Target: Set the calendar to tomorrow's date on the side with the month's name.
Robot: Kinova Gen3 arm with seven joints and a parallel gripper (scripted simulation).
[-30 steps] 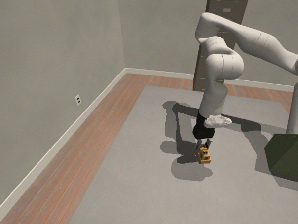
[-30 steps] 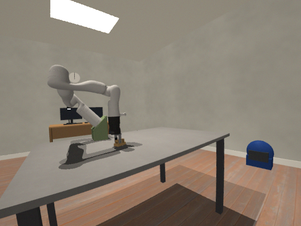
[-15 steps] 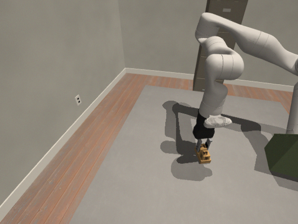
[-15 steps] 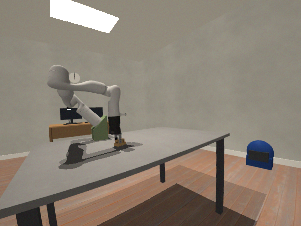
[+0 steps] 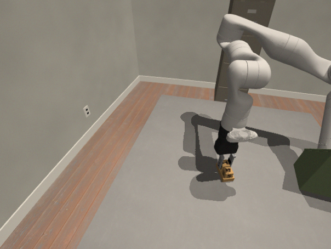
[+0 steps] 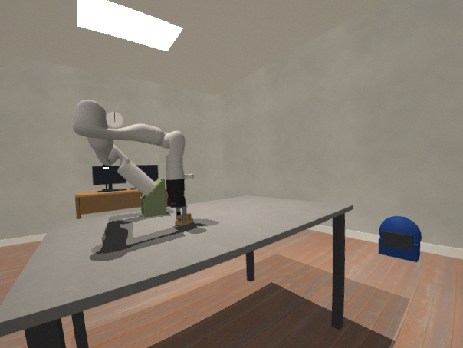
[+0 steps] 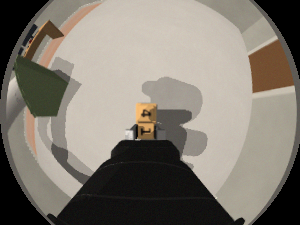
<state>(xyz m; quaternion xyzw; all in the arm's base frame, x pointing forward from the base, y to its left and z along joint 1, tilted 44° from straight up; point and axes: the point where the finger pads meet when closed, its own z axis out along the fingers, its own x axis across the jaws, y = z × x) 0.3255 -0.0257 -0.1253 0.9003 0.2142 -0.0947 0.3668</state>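
My gripper is now 10 mm past the tray, 10 mm to the right of it and 30 mm above it.
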